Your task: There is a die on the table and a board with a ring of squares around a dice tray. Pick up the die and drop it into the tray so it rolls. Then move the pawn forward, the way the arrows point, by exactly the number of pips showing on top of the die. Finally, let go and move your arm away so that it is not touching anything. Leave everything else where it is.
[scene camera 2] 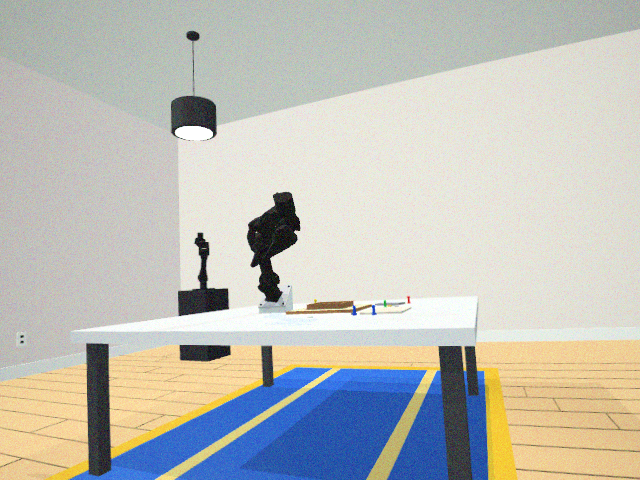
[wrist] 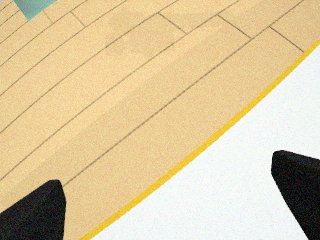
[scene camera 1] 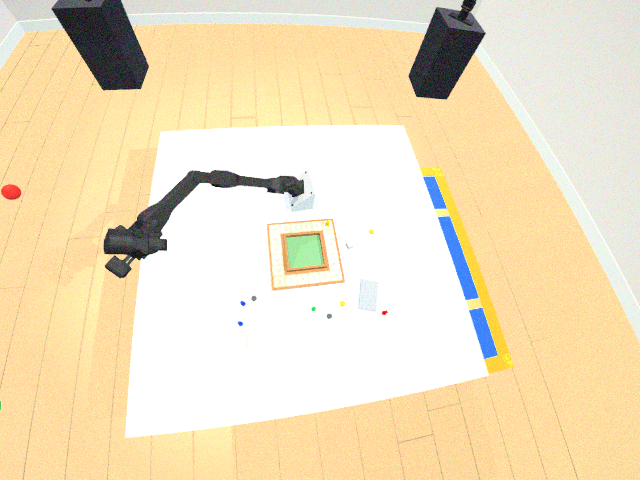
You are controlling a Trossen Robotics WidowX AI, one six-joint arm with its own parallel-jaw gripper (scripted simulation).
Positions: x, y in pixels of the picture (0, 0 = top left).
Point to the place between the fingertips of my gripper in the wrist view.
171, 178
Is my gripper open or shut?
Open.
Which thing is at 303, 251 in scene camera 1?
A green dice tray.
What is my gripper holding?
Nothing.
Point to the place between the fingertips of my gripper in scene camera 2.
258, 262
